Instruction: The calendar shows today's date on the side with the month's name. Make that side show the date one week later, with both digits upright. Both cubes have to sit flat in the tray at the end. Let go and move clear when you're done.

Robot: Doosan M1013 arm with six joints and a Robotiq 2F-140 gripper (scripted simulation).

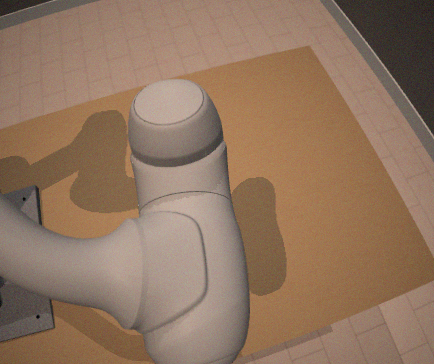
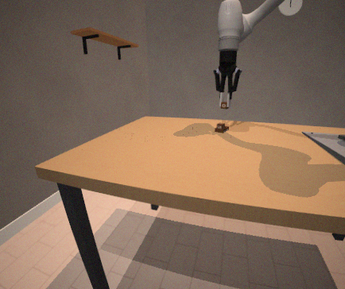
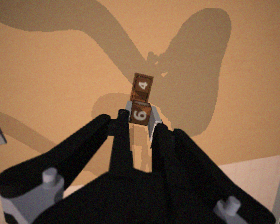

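Now: the tray 2 cm to the left of my hand and 14 cm below it. The rest, counted from my hand: cube (3 cm below).
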